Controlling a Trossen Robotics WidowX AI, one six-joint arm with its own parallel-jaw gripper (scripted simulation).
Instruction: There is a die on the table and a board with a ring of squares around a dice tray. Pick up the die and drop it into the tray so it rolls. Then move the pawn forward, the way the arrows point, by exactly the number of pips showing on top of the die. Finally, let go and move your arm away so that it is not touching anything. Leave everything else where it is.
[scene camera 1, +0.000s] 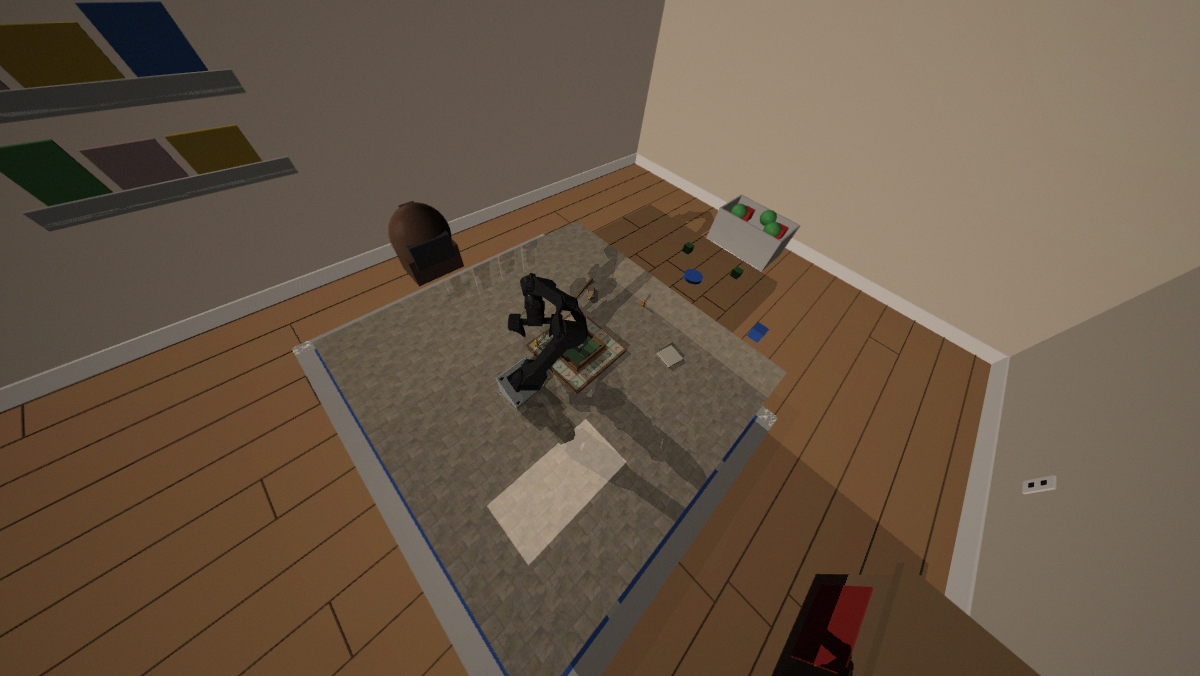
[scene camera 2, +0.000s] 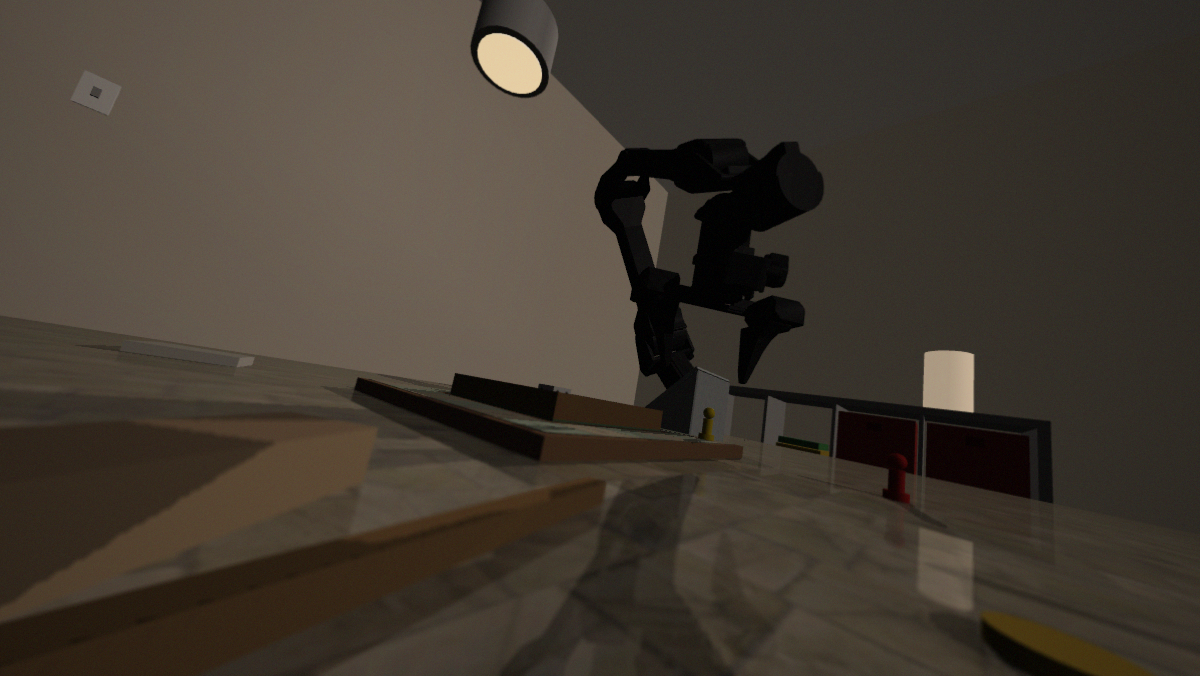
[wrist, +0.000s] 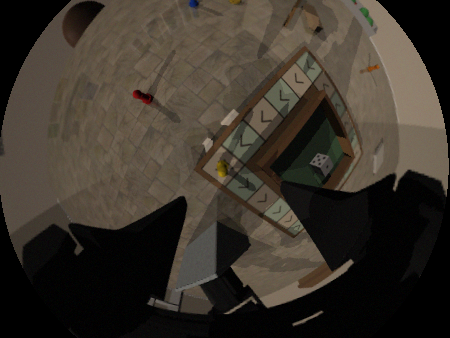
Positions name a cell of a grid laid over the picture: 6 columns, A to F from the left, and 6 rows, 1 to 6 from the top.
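My gripper (scene camera 2: D4), which I can also find in the wrist view (wrist: D4), is open and holds nothing. A green dice tray (wrist: E3) is here in the scene too.
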